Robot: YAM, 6 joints.
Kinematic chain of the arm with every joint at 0, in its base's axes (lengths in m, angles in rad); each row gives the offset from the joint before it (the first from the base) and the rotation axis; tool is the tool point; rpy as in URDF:
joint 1: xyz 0 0 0.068 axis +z
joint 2: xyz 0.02 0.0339 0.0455 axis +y
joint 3: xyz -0.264 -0.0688 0 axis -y
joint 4: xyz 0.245 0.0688 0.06 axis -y
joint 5: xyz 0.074 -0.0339 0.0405 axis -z
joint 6: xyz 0.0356 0 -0.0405 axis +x
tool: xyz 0 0 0 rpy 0 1.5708 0
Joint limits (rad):
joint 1: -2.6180..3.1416
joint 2: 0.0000..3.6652
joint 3: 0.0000..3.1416
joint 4: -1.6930..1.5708
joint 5: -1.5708..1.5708
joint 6: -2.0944..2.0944
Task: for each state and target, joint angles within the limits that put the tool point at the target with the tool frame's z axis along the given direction. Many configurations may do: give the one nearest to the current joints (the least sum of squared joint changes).
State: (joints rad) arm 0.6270 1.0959 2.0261 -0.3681 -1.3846 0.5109
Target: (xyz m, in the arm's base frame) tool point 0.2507 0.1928 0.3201 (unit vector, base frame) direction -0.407 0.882 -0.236
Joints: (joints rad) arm 0.5467 1.5988 1.4304 -0.9633 -1.3069 0.5109
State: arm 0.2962 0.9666 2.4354 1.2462 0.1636 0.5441
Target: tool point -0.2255 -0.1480 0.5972 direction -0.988 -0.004 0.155
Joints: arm 0.6605 0.9440 2.4081 1.4820 -0.6471 0.5441
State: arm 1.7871 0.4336 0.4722 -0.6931 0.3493 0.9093
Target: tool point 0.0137 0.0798 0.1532 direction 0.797 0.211 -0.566
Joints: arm 1.7710 0.6986 0.3144 -1.1015 0.9667 0.9093
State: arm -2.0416 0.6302 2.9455 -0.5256 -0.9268 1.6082
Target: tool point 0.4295 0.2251 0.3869 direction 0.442 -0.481 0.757
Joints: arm -2.6120 0.3508 2.9172 -0.8148 -0.6925 1.6082
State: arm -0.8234 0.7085 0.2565 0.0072 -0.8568 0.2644
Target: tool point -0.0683 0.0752 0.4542 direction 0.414 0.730 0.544
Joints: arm -0.5350 0.1594 0.8712 0.8885 -0.9954 0.2644
